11 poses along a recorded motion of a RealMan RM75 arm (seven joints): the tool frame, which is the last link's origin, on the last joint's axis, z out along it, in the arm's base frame.
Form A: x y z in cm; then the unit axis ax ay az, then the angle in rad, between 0 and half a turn.
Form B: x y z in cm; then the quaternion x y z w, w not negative. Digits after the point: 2 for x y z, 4 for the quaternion.
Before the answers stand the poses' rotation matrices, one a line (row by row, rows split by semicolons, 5 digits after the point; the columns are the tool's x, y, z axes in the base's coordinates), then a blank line. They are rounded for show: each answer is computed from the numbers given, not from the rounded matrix.
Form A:
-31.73, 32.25, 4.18, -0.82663, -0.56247, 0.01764, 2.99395
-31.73, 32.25, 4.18, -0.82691, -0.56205, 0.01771, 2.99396
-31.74, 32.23, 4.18, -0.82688, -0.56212, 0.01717, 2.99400
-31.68, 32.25, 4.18, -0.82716, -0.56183, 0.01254, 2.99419
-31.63, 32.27, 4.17, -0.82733, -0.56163, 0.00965, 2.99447
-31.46, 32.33, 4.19, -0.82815, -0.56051, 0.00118, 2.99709
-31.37, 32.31, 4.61, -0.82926, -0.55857, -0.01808, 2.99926
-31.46, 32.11, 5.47, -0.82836, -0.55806, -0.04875, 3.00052
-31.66, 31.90, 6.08, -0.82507, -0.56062, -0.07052, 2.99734
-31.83, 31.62, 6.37, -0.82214, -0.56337, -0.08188, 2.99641
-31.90, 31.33, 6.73, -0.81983, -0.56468, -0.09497, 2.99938
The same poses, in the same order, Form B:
0.37008 0.92226 -0.11175; 0.92744 -0.35982 0.10187; 0.05374 -0.14134 -0.98850
0.37101 0.92187 -0.11181; 0.92708 -0.36075 0.10184; 0.05355 -0.14144 -0.98850
0.37089 0.92203 -0.11090; 0.92708 -0.36061 0.10240; 0.05442 -0.14080 -0.98854
0.37181 0.92256 -0.10315; 0.92625 -0.36128 0.10747; 0.06188 -0.13550 -0.98884
0.37236 0.92288 -0.09821; 0.92571 -0.36175 0.11050; 0.06645 -0.13206 -0.98901
0.37493 0.92336 -0.08266; 0.92370 -0.36451 0.11794; 0.07877 -0.12057 -0.98957
0.37850 0.92428 -0.04940; 0.91915 -0.36904 0.13773; 0.10907 -0.09754 -0.98924
0.37549 0.92682 0.00190; 0.91311 -0.37029 0.17061; 0.15883 -0.06233 -0.98534
0.36479 0.93043 0.03517; 0.91015 -0.36429 0.19726; 0.19635 -0.03995 -0.97972
0.35523 0.93331 0.05242; 0.90962 -0.35805 0.21071; 0.21543 -0.02717 -0.97614
0.34755 0.93467 0.07490; 0.90775 -0.35540 0.22291; 0.23497 -0.00948 -0.97196

-31.73, 32.25, 4.18, -0.8244, -0.5609, 0.0176, 0.0738
-31.73, 32.25, 4.18, -0.8247, -0.5605, 0.0177, 0.0737
-31.74, 32.23, 4.18, -0.8246, -0.5606, 0.0171, 0.0737
-31.68, 32.25, 4.18, -0.8249, -0.5603, 0.0125, 0.0736
-31.63, 32.27, 4.17, -0.8251, -0.5601, 0.0096, 0.0735
-31.46, 32.33, 4.19, -0.8260, -0.5590, 0.0012, 0.0722
-31.37, 32.31, 4.61, -0.8272, -0.5572, -0.0180, 0.0711
-31.46, 32.11, 5.47, -0.8263, -0.5567, -0.0486, 0.0705
-31.66, 31.90, 6.08, -0.8229, -0.5592, -0.0703, 0.0721
-31.83, 31.62, 6.37, -0.8200, -0.5619, -0.0817, 0.0725
-31.90, 31.33, 6.73, -0.8178, -0.5633, -0.0947, 0.0710

